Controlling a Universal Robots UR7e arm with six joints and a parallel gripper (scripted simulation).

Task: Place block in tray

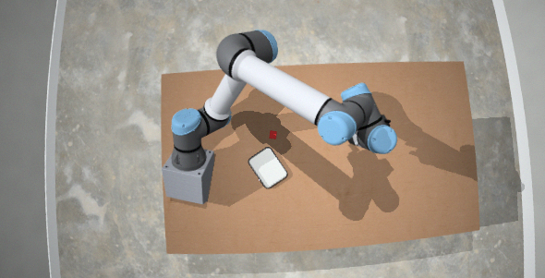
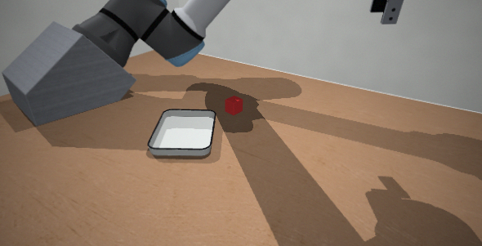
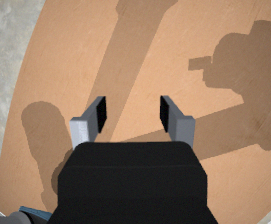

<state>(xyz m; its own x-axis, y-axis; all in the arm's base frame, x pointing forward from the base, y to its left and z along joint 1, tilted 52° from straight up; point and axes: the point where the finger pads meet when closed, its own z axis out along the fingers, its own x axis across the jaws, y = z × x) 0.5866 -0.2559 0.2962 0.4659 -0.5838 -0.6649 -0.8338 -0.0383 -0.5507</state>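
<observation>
The red block lies 300 mm behind my hand, 20 mm to the left of it and 270 mm below it. Also, from my hand: white tray 340 mm behind, 130 mm to the right, 280 mm below.
</observation>
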